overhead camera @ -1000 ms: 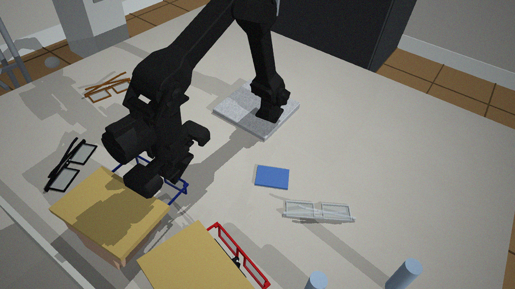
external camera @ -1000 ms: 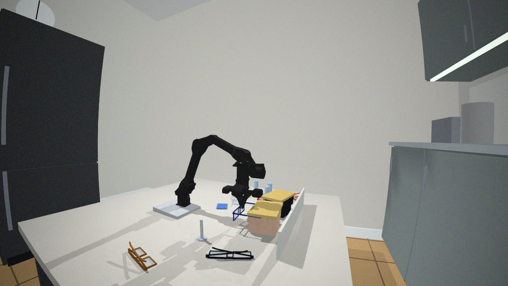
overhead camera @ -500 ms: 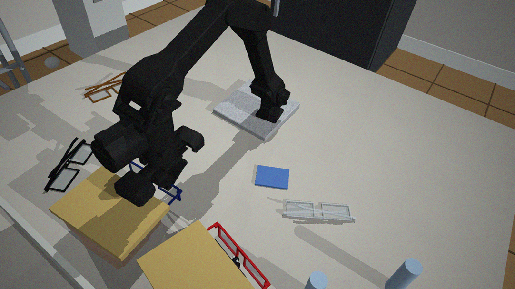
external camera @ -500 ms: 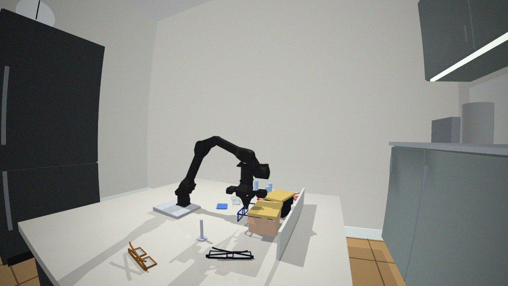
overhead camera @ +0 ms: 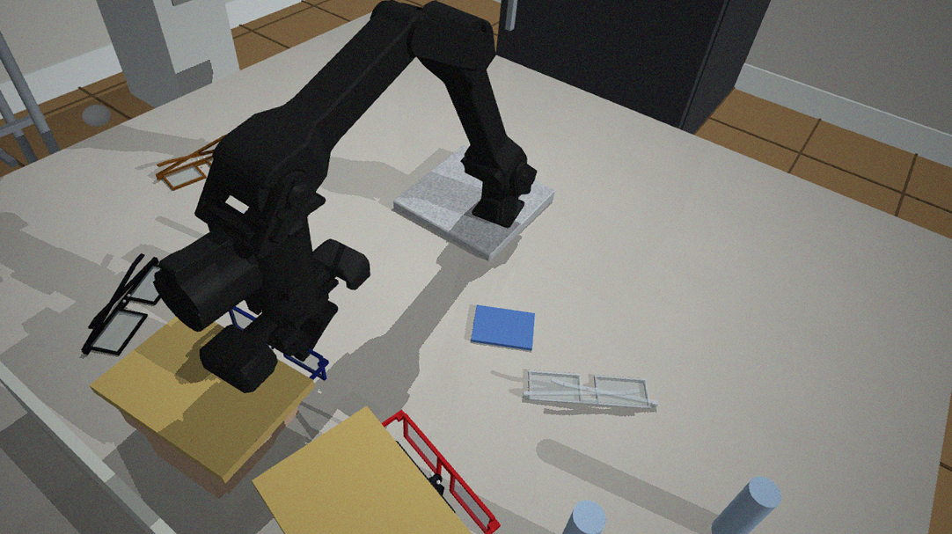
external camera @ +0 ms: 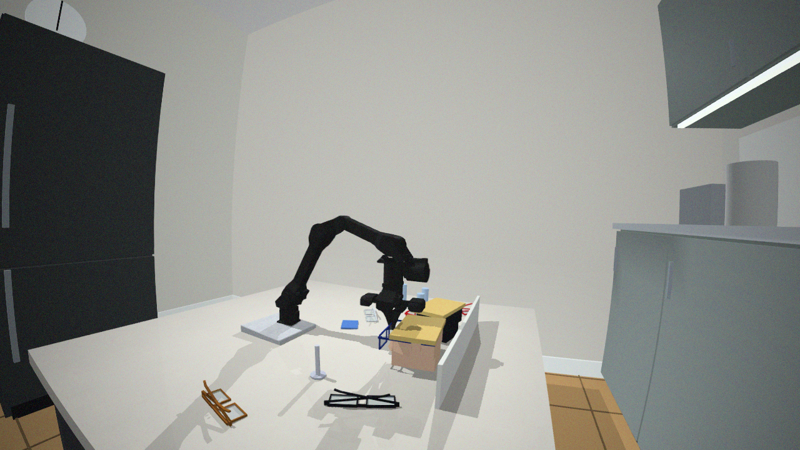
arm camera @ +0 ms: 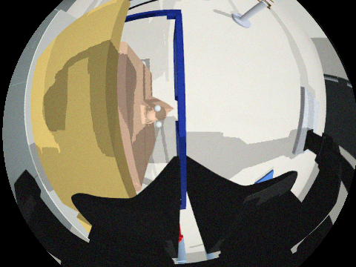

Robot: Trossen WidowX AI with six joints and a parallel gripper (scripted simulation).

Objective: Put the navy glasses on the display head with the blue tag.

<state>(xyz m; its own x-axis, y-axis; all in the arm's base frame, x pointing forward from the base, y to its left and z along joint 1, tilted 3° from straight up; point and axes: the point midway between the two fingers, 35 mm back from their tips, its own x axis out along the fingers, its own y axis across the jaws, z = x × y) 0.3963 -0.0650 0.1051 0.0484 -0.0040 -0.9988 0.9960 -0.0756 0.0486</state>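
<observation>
My gripper tip is now 6 cm short of the skin-coloured display head, 4 cm to the left of it and 1 cm above it. From my gripper tip the other things lie so: grey post stand 20 cm to the right, 14 cm behind, 5 cm below; white panel 22 cm ahead, 4 cm to the left, 2 cm below; blue card 20 cm behind, 16 cm to the left, 7 cm below.
</observation>
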